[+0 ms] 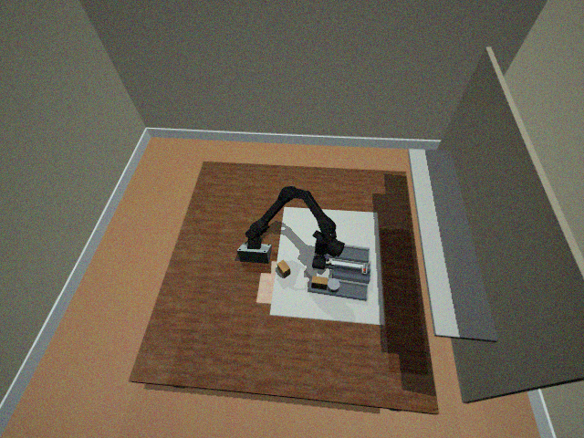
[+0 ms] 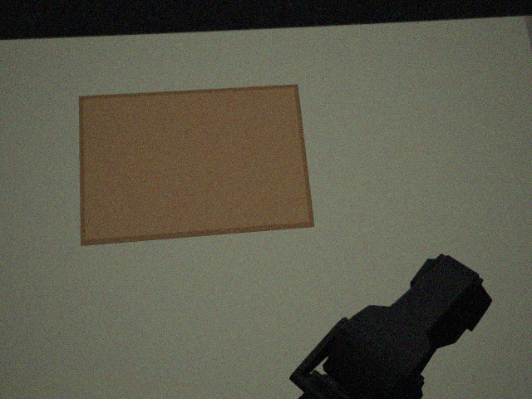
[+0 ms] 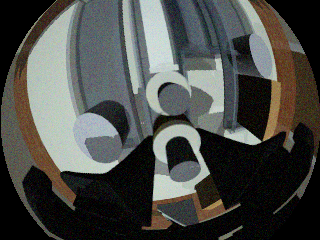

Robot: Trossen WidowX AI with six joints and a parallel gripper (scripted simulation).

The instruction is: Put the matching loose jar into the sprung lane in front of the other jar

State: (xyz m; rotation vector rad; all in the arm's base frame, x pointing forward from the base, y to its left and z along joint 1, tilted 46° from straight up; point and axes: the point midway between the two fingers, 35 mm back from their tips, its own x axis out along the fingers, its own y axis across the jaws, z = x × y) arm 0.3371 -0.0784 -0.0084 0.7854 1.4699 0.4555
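Right now the orange box is 13 cm to the right of my gripper tip, 1 cm below it and 1 cm behind it.
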